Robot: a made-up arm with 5 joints. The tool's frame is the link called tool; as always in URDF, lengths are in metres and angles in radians. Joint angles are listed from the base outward. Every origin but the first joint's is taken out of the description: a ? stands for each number. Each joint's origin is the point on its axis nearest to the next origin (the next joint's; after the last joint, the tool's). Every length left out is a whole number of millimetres.
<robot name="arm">
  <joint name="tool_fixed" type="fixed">
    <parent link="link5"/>
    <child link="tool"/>
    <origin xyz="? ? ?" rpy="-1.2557 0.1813 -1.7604"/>
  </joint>
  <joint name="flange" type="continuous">
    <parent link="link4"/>
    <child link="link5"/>
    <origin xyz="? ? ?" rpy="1.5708 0 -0.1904"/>
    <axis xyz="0 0 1"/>
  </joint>
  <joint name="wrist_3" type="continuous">
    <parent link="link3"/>
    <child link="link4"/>
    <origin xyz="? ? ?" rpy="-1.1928 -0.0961 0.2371"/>
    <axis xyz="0 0 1"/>
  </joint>
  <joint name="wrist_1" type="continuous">
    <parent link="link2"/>
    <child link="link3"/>
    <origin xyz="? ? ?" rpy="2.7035 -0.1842 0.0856"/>
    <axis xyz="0 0 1"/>
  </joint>
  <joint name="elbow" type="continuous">
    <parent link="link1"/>
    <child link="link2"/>
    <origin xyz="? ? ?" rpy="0 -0.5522 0"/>
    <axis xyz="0 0 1"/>
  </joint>
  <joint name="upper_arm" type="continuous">
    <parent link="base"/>
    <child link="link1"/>
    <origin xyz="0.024 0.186 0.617" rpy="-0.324 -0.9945 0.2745"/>
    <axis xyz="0 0 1"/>
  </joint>
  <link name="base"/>
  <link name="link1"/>
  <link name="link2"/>
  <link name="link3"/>
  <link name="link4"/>
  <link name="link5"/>
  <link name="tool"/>
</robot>
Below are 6 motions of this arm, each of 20 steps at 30 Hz.
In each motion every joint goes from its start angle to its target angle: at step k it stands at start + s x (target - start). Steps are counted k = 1, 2, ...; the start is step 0. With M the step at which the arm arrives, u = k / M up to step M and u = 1 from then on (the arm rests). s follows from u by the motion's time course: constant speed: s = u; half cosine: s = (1 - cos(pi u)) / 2; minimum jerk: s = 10 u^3 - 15 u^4 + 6 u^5.
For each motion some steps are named. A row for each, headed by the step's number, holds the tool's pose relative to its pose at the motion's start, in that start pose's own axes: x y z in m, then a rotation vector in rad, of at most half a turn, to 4 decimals.
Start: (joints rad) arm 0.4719 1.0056 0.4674 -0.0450 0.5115
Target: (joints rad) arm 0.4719 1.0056 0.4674 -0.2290 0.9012
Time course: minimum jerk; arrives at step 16
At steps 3, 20:
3: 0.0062 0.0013 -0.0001 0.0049 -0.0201 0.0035
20: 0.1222 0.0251 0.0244 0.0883 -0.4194 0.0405

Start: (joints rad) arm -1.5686 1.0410 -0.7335 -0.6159 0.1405
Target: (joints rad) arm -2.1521 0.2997 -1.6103 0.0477 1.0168
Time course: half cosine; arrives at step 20
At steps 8, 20:
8: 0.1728 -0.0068 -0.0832 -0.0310 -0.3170 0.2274
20: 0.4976 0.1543 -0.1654 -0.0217 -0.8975 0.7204

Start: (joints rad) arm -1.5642 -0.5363 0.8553 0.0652 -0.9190
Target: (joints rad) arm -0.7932 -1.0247 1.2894 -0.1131 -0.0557
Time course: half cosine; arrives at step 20
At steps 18, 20:
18: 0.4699 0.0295 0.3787 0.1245 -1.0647 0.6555
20: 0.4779 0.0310 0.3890 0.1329 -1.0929 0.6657

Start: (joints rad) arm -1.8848 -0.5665 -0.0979 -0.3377 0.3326
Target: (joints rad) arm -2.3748 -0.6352 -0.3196 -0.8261 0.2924
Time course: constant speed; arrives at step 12
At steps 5, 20:
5: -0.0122 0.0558 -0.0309 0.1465 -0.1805 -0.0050
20: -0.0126 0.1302 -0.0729 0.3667 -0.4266 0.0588

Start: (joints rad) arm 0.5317 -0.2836 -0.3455 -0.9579 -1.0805
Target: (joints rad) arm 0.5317 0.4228 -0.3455 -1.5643 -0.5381
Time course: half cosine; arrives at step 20
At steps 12, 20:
12: 0.0808 0.0922 -0.0495 0.5123 -0.2668 0.2041
20: 0.1223 0.1479 -0.0325 0.7993 -0.4919 0.2295

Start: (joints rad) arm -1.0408 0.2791 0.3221 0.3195 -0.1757
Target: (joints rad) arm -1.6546 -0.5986 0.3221 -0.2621 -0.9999
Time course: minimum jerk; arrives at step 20
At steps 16, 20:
16: -0.0968 0.1667 0.0846 0.3111 -0.5710 -0.0400
20: -0.1060 0.1769 0.0813 0.3022 -0.6008 -0.0272

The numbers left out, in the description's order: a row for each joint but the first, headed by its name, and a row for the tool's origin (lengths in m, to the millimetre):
tool: -0.312 0.038 0
flange: 0.013 -0.026 0
wrist_3: -0.222 -0.308 0
wrist_1: 0.179 -0.036 0
elbow: 0.044 -0.334 0

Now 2 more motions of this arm.
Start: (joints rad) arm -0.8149 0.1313 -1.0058 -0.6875 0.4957
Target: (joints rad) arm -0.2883 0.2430 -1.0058 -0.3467 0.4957
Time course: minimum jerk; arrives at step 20
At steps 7, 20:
7: -0.0662 -0.0098 0.0643 -0.1425 0.1026 -0.0829
20: -0.2397 0.0485 0.3260 -0.5827 0.4906 -0.3222

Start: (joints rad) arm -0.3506 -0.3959 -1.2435 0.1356 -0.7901
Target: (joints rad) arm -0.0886 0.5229 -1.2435 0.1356 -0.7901
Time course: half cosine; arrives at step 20
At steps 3, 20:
3: -0.0290 0.0018 -0.0135 0.0224 0.0489 -0.0323
20: -0.5367 0.1954 -0.0145 0.4107 0.8608 -0.6417

